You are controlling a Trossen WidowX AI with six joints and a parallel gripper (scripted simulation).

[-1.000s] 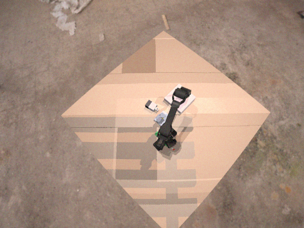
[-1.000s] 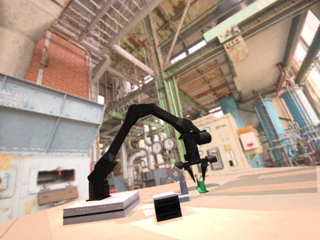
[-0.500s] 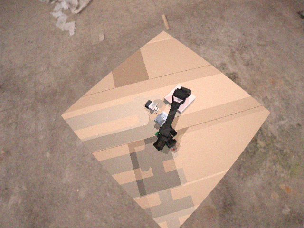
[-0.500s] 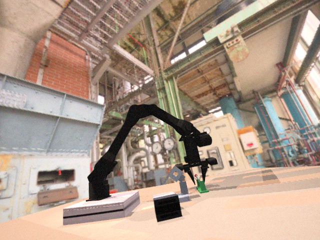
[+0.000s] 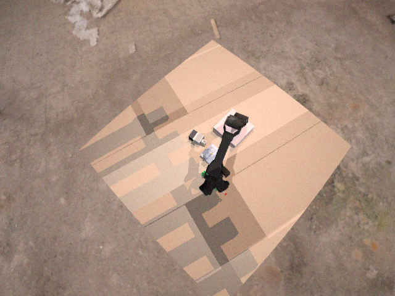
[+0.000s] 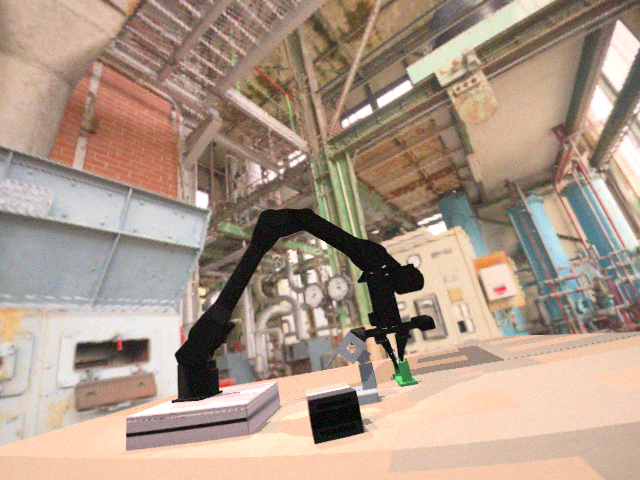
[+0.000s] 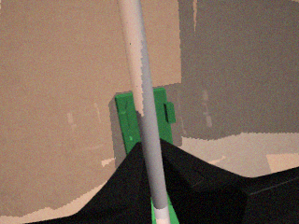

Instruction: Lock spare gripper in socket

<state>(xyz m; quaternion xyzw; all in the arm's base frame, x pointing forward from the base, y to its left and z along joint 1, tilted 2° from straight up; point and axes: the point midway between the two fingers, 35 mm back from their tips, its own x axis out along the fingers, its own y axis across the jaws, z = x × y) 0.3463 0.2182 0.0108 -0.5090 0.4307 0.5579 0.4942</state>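
My gripper tip is now 4 cm to the left of the green upright bracket, 1 cm below it and 1 cm short of it. From my gripper tip the other things lie so: spare gripper (30 cm to the right, 8 cm behind); then mount socket (17 cm to the right, 7 cm behind, 4 cm above).
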